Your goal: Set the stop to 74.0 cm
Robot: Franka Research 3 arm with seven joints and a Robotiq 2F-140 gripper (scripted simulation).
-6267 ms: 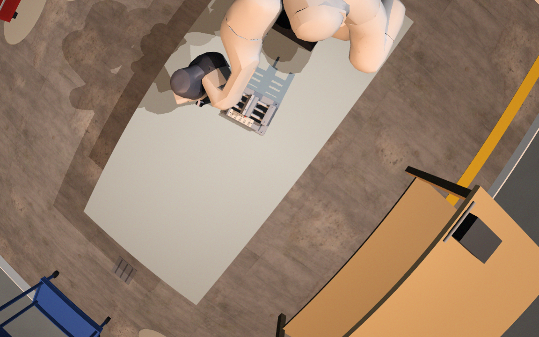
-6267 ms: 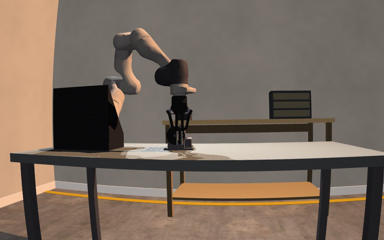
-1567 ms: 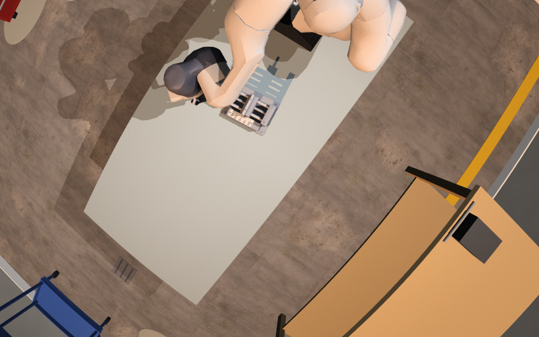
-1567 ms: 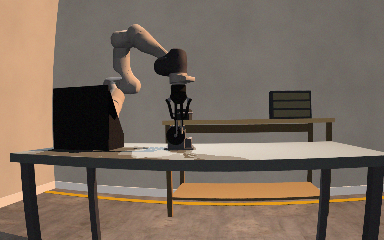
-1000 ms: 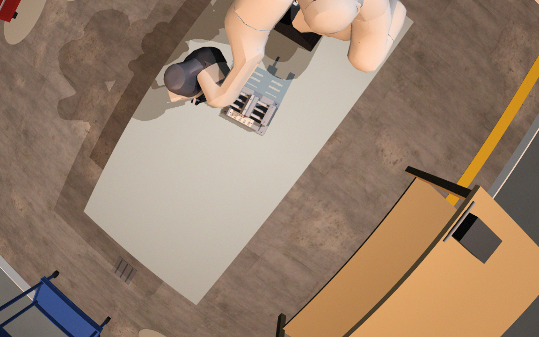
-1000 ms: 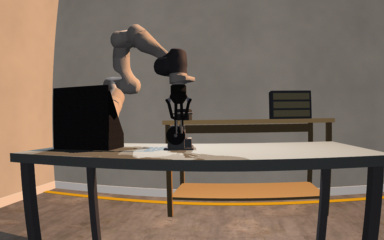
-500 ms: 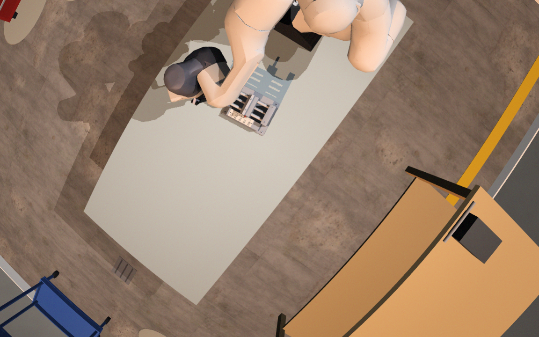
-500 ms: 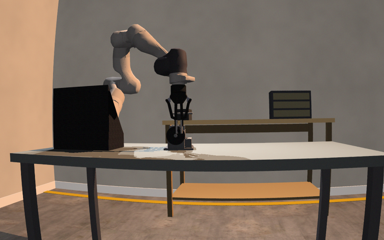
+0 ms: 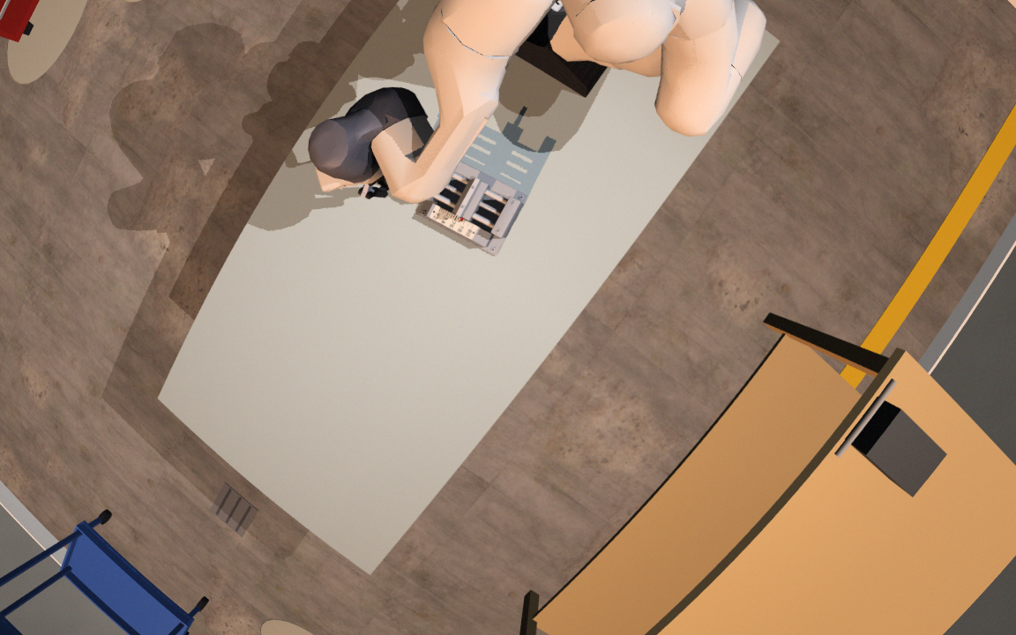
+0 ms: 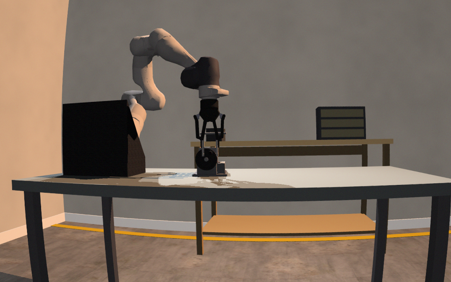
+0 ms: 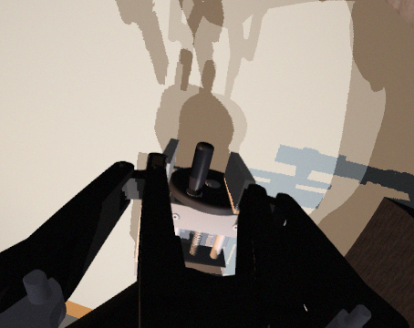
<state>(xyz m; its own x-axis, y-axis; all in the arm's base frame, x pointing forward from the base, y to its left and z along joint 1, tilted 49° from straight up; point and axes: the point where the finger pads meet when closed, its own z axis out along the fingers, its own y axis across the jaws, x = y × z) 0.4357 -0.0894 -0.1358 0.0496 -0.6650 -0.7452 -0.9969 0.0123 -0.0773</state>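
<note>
My gripper is now 20 mm to the right of the black handwheel and 20 mm above it.
</note>
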